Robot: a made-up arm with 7 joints. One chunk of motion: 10 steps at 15 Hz.
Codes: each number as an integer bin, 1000 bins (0 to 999) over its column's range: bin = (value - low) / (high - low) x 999, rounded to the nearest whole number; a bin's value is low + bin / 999 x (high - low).
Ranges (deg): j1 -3..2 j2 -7..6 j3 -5..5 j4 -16..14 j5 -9..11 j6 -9..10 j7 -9..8
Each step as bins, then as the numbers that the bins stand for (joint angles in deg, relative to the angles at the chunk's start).
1 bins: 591 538 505 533 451 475 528
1 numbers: -0.04 0.00 0.06 0.01 0.03 0.03 -0.02
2 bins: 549 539 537 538 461 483 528
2 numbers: -0.25 0.01 0.38 0.16 0.23 0.19 -0.02
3 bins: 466 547 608 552 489 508 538
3 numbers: -0.67 0.12 1.09 0.58 0.79 0.66 0.16
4 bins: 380 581 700 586 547 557 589
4 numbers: -1.10 0.56 2.01 1.60 1.95 1.59 1.02
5 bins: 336 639 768 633 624 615 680
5 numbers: -1.32 1.32 2.69 3.01 3.49 2.70 2.57
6 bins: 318 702 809 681 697 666 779
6 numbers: -1.41 2.14 3.10 4.45 4.95 3.67 4.26
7 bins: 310 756 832 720 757 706 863
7 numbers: -1.45 2.84 3.33 5.62 6.16 4.43 5.69
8 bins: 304 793 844 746 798 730 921
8 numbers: -1.48 3.32 3.45 6.40 6.98 4.88 6.67
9 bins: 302 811 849 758 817 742 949
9 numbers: -1.49 3.55 3.50 6.76 7.36 5.11 7.15
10 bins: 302 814 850 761 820 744 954
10 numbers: -1.49 3.59 3.51 6.85 7.42 5.15 7.23
